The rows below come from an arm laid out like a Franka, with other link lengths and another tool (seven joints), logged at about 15 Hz.
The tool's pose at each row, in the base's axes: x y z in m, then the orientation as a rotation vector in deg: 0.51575 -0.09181 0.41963 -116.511 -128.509 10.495; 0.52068 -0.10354 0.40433 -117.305 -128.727 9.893; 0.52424 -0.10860 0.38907 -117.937 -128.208 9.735; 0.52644 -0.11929 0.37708 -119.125 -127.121 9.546; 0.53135 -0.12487 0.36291 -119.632 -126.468 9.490; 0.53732 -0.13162 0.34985 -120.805 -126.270 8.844; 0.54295 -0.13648 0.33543 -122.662 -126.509 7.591; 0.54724 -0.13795 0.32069 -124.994 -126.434 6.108; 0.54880 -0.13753 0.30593 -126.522 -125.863 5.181; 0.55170 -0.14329 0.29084 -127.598 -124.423 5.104
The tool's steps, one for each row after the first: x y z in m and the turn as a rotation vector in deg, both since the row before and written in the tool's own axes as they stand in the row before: -0.01215 0.00619 0.01450 -0.755 -0.182 0.306; -0.00530 0.00531 0.01466 -0.100 0.085 0.531; -0.01078 0.00305 0.01172 -0.090 0.161 1.048; -0.00583 0.00655 0.01339 0.067 0.156 0.526; -0.00703 0.00744 0.01212 -0.756 -0.105 0.657; -0.00501 0.00729 0.01360 -1.587 -0.366 0.795; -0.00139 0.00578 0.01423 -1.765 -0.337 1.144; 0.00073 0.00266 0.01459 -0.876 0.006 0.965; -0.00540 0.00382 0.01502 0.156 0.239 1.135
